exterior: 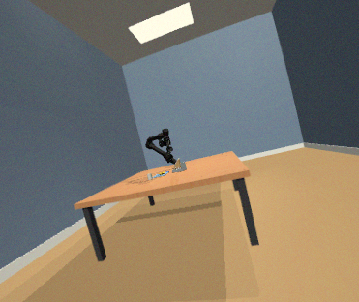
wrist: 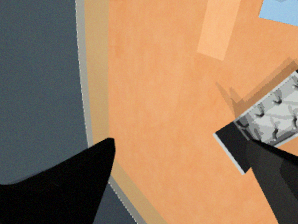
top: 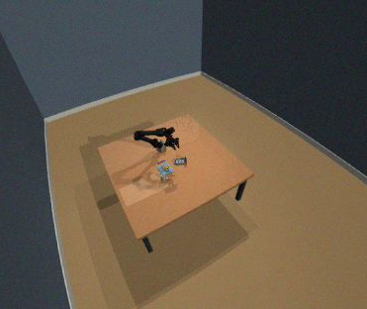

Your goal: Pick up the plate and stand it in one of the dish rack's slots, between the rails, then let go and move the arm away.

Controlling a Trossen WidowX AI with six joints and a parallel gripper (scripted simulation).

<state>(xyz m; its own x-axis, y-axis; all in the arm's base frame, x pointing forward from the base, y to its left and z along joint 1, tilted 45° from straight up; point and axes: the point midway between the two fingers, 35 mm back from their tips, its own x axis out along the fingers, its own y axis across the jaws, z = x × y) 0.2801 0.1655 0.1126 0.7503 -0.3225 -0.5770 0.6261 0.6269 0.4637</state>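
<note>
Right now the yellow plate is 2 cm behind my gripper tip, 14 cm to the right of it and 21 cm below it. Round my gripper tip: dish rack (2 cm behind, 4 cm to the left, 20 cm below); blue spoon (13 cm behind, 14 cm to the right, 22 cm below).
</note>
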